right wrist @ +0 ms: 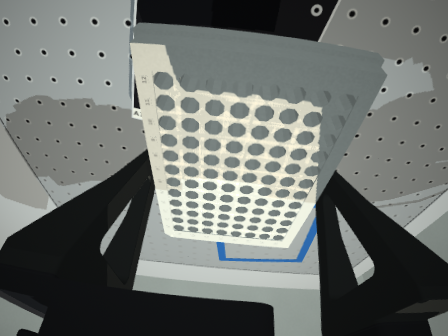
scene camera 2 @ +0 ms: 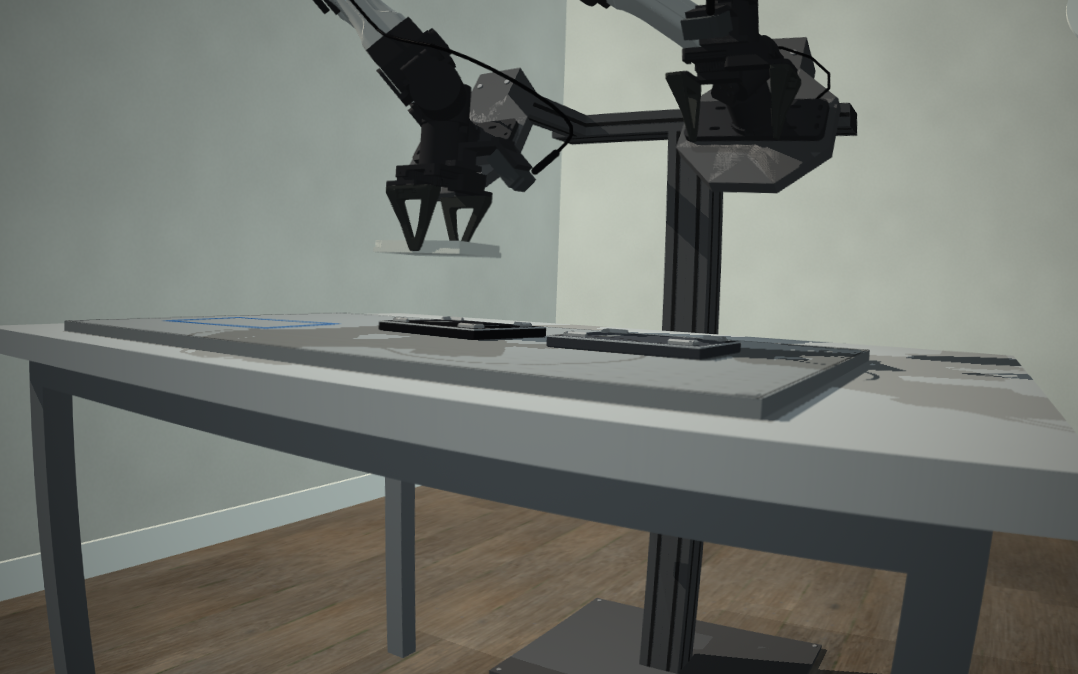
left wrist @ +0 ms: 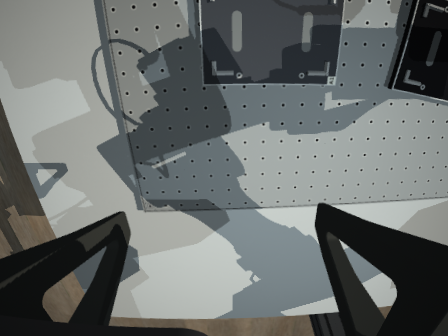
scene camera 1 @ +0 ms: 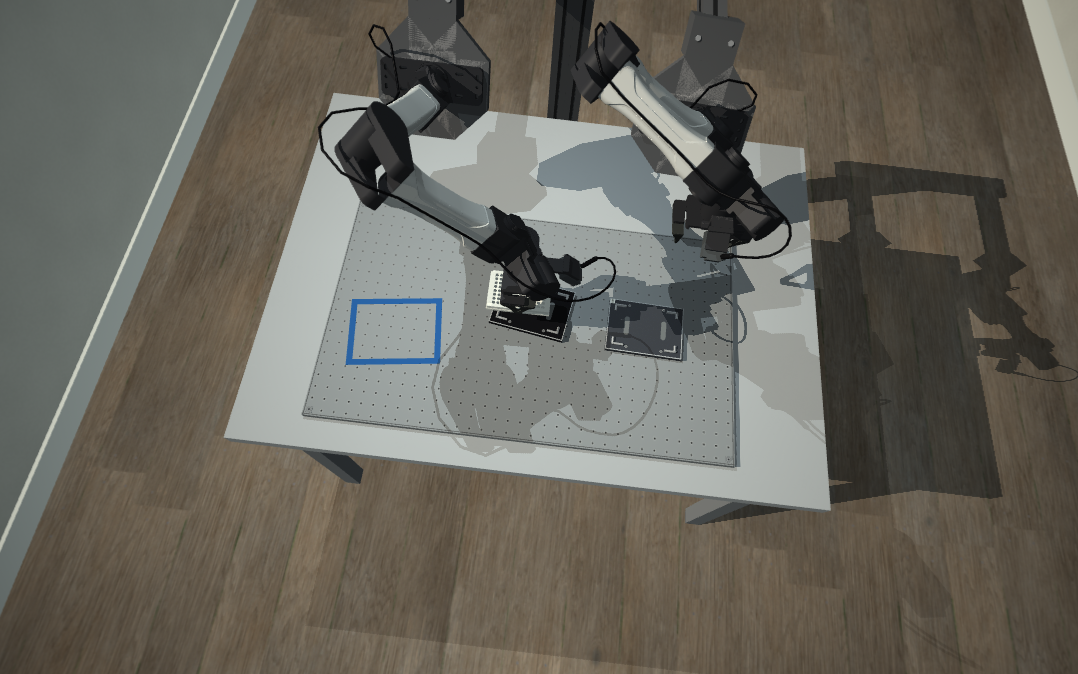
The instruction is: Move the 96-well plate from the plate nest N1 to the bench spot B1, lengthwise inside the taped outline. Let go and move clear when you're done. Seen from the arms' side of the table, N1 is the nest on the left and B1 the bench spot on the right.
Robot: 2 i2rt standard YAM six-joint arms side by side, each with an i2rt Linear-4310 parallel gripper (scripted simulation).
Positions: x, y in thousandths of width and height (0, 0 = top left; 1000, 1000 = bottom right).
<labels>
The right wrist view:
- my right gripper: 535, 490
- white 96-well plate: 485, 552
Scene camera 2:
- my left gripper: 680, 208
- my right gripper: 406, 376
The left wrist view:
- my left gripper: 492, 650
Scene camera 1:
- my left gripper: 650, 360
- my right gripper: 482, 435
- white 96-well plate: 459, 434
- black nest: 496, 480
</labels>
